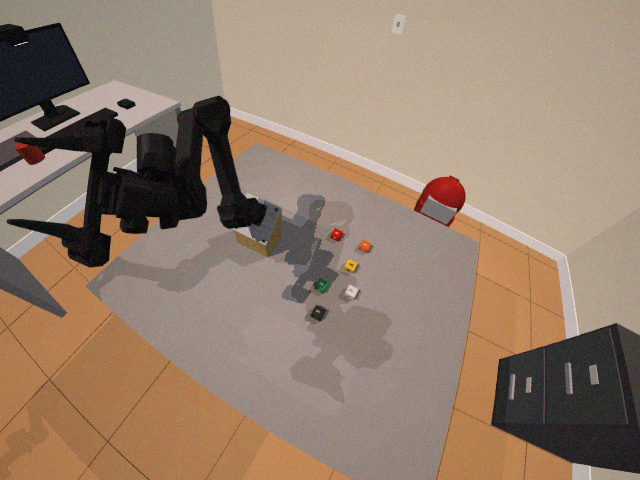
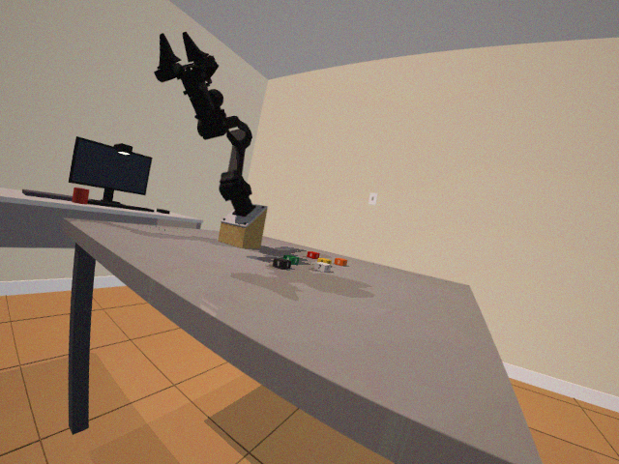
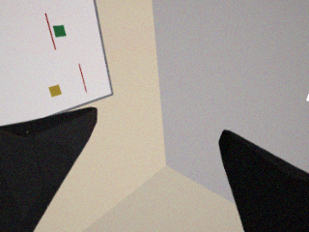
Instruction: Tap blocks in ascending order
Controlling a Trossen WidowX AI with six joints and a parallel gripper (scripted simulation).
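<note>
Now: the black block 310 mm ahead of my gripper tip, 220 mm to the left of it and 520 mm below it. Also, from my gripper tip: green block (280 mm ahead, 300 mm to the left, 520 mm below); then white block (370 mm ahead, 330 mm to the left, 520 mm below); then yellow block (340 mm ahead, 410 mm to the left, 520 mm below).
</note>
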